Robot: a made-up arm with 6 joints. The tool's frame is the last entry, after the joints. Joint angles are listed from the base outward. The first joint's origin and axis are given. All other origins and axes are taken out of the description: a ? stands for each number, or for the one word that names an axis. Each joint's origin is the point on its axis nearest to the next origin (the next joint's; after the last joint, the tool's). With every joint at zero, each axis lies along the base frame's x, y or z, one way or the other. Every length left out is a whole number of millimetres.
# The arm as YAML. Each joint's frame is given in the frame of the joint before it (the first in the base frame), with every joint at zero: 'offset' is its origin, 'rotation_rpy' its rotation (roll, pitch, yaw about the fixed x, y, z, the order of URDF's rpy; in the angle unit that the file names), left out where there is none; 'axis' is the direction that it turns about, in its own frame. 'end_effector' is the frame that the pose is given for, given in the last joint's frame.
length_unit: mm
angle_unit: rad
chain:
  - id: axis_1
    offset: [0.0, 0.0, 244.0]
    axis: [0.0, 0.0, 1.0]
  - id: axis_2
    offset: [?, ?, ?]
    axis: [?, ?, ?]
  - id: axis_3
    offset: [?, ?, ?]
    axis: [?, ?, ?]
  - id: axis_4
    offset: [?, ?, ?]
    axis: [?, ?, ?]
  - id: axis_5
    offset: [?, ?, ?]
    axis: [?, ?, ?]
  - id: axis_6
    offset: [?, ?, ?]
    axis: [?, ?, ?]
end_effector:
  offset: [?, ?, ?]
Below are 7 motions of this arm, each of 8 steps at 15 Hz.
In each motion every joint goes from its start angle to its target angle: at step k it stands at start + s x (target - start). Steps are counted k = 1, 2, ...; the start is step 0. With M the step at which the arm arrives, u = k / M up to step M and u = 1 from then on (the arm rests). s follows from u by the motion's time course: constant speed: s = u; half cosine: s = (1 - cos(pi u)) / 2; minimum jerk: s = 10 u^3 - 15 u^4 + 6 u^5.
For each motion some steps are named. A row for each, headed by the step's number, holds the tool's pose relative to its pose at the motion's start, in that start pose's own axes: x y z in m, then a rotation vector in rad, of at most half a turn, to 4 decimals.
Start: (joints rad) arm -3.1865 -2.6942 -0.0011 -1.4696 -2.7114 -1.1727
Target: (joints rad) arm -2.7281 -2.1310 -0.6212 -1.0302 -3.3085 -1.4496
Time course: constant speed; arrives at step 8
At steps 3, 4, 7, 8:
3: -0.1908 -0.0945 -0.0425 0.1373 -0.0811 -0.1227
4: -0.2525 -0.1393 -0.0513 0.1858 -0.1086 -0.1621
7: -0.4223 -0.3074 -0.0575 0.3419 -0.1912 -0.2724
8: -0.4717 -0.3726 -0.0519 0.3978 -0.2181 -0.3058

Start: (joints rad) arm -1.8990 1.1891 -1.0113 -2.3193 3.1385 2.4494
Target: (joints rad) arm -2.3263 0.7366 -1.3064 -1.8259 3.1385 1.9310
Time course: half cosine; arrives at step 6
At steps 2, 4, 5, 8:
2: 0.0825 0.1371 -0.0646 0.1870 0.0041 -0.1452
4: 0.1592 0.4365 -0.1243 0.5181 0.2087 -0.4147
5: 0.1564 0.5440 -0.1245 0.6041 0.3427 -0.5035
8: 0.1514 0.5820 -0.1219 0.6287 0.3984 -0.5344

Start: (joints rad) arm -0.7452 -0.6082 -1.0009 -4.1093 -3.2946 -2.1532
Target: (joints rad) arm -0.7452 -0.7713 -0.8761 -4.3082 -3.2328 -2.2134
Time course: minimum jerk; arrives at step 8
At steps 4, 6, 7, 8:
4: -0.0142 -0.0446 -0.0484 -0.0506 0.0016 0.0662
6: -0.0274 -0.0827 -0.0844 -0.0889 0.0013 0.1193
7: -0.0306 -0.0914 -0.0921 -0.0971 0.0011 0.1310
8: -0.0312 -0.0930 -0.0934 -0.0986 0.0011 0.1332

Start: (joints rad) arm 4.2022 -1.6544 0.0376 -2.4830 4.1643 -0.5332
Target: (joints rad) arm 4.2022 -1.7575 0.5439 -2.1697 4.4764 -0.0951
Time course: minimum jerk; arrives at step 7
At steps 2, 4, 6, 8:
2: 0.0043 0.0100 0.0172 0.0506 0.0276 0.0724
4: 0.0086 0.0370 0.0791 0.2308 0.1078 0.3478
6: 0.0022 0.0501 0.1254 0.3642 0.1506 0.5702
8: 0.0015 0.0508 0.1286 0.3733 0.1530 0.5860

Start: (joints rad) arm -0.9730 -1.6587 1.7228 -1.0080 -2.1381 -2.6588
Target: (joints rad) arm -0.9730 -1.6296 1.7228 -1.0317 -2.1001 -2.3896
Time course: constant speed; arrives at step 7
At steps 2, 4, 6, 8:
2: -0.0076 -0.0004 -0.0054 -0.0059 -0.0142 0.0865
4: -0.0152 -0.0009 -0.0109 -0.0128 -0.0280 0.1730
6: -0.0228 -0.0014 -0.0164 -0.0207 -0.0413 0.2594
8: -0.0266 -0.0018 -0.0192 -0.0250 -0.0478 0.3027

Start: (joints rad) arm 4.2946 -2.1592 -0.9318 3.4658 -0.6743 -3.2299
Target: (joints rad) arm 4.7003 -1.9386 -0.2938 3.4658 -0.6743 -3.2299
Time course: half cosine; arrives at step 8
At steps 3, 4, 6, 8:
3: 0.2071 -0.1724 0.0328 0.1378 0.2567 -0.0303
4: 0.3317 -0.2961 0.0155 0.2340 0.4107 -0.0373
6: 0.5397 -0.5393 -0.0954 0.4303 0.6825 -0.0237
8: 0.6138 -0.6391 -0.1704 0.5177 0.7896 -0.0072

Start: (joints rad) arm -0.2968 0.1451 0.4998 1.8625 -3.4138 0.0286
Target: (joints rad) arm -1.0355 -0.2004 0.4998 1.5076 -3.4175 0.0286
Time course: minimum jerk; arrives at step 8
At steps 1, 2, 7, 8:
1: 0.0033 0.0067 0.0009 0.0110 -0.0056 0.0127
2: 0.0189 0.0429 0.0078 0.0704 -0.0360 0.0825
7: -0.0257 0.3102 0.1811 0.6162 -0.3219 0.8549
8: -0.0295 0.3123 0.1849 0.6253 -0.3267 0.8700

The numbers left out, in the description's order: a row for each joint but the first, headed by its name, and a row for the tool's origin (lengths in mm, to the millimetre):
axis_2: xyz 0.0 29.0 0.0, axis 0.0 1.0 0.0
axis_3: xyz 0.0 0.0 797.0, axis 0.0 1.0 0.0
axis_4: xyz 0.0 0.0 625.0, axis 0.0 0.0 1.0
axis_5: xyz 0.0 0.0 0.0, axis 0.0 1.0 0.0
axis_6: xyz 0.0 0.0 149.0, axis 0.0 0.0 1.0
tool: xyz 0.0 0.0 0.0

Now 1 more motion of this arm.
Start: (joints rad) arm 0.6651 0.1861 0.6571 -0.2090 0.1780 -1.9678
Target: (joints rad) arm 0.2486 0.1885 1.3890 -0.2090 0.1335 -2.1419
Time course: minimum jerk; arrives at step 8
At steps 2, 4, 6, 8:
2: -0.0056 0.0665 0.0077 -0.0788 -0.0107 -0.0421
4: -0.0040 0.3273 -0.0154 -0.3870 -0.0542 -0.1763
6: 0.0214 0.5709 -0.1226 -0.7012 -0.1038 -0.2622
8: 0.0293 0.6277 -0.1634 -0.7834 -0.1180 -0.2758

